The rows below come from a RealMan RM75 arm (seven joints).
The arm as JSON. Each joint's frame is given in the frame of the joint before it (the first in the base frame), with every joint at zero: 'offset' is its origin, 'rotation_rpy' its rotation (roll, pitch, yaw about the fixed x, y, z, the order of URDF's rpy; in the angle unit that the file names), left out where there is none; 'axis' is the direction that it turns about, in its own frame. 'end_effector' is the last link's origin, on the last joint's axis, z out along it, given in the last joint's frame.
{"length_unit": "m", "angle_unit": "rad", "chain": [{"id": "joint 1", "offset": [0.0, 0.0, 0.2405], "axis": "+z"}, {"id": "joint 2", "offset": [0.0, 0.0, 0.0], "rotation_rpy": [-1.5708, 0.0, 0.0], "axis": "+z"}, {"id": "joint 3", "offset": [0.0, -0.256, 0.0], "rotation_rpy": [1.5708, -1.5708, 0.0], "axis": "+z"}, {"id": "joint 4", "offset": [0.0, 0.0, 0.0], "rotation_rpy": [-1.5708, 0.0, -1.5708], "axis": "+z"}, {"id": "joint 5", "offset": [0.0, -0.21, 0.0], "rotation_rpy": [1.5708, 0.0, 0.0], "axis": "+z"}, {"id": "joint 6", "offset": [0.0, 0.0, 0.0], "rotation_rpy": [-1.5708, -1.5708, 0.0], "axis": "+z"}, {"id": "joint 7", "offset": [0.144, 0.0, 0.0], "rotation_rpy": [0.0, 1.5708, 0.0], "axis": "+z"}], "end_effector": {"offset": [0.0, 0.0, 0.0], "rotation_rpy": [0.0, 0.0, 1.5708]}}
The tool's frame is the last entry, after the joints.
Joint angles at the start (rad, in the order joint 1, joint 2, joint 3, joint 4, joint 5, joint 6, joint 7):
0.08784 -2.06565 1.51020 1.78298 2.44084 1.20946 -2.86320
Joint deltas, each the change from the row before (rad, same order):
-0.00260 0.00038 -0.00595 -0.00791 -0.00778 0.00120 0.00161
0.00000 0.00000 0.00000 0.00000 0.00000 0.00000 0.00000
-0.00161 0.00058 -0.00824 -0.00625 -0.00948 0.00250 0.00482
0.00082 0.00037 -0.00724 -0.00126 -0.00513 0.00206 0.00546
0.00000 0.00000 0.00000 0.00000 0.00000 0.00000 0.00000
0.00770 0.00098 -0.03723 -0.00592 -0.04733 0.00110 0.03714
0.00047 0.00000 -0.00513 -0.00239 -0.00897 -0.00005 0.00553
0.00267 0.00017 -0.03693 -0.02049 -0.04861 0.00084 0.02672
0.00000 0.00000 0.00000 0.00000 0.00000 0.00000 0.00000
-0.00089 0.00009 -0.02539 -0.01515 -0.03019 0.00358 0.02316
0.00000 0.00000 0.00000 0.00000 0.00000 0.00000 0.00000
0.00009 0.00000 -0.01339 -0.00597 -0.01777 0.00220 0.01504
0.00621 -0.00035 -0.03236 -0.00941 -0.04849 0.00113 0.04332
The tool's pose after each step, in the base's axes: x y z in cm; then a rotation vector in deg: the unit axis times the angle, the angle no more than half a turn. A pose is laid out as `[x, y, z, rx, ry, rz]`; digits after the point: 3 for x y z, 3 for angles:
[-25.726, 26.035, 3.570, -118.959, -80.036, -1.181]
[-25.726, 26.035, 3.570, -118.959, -80.036, -1.181]
[-25.846, 26.049, 3.640, -118.927, -80.457, -1.479]
[-25.945, 26.034, 3.773, -118.830, -80.534, -1.624]
[-25.945, 26.034, 3.773, -118.830, -80.534, -1.624]
[-26.221, 25.986, 4.417, -118.746, -80.669, -3.896]
[-26.246, 25.989, 4.475, -118.798, -80.769, -4.345]
[-26.679, 25.974, 4.932, -118.267, -82.050, -6.835]
[-26.679, 25.974, 4.932, -118.267, -82.050, -6.835]
[-26.966, 25.988, 5.236, -118.179, -82.523, -8.233]
[-26.966, 25.988, 5.236, -118.179, -82.523, -8.233]
[-27.058, 25.992, 5.420, -118.283, -82.520, -9.082]
[-27.234, 25.932, 5.963, -118.506, -81.949, -11.548]

